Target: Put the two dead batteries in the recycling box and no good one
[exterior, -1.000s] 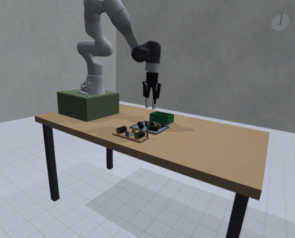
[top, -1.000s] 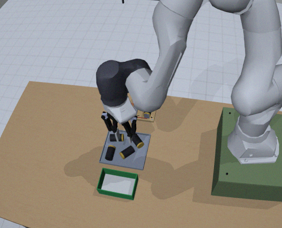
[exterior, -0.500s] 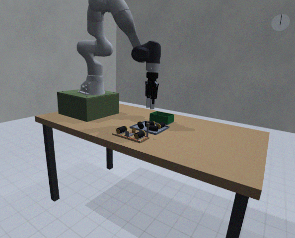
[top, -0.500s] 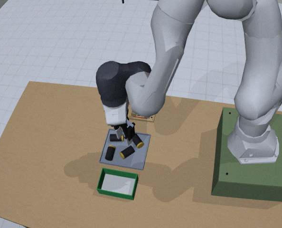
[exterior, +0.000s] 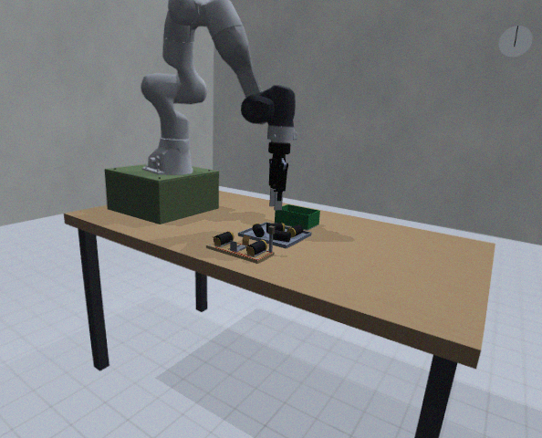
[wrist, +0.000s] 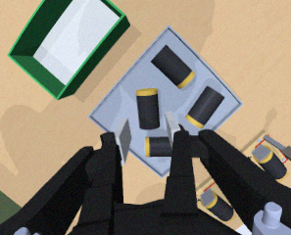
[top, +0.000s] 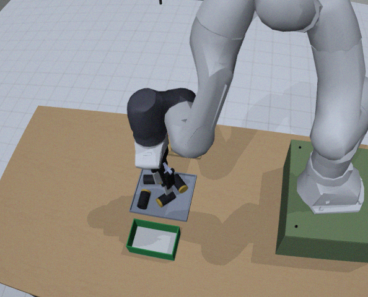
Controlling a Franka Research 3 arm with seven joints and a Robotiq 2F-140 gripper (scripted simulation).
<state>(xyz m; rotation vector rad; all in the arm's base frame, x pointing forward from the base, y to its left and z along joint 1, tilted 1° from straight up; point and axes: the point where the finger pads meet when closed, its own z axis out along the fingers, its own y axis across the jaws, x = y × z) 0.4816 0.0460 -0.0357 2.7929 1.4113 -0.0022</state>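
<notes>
Right now my hand is 2 cm short of the tray, 2 cm to the left of it and 12 cm above it. The rest, counted from my hand: bulb: 12 cm ahead, 19 cm to the right, 5 cm below; then green recycling box: 16 cm to the left, 11 cm below; then grey bulb post: 12 cm ahead, 19 cm to the right, 9 cm below.
</notes>
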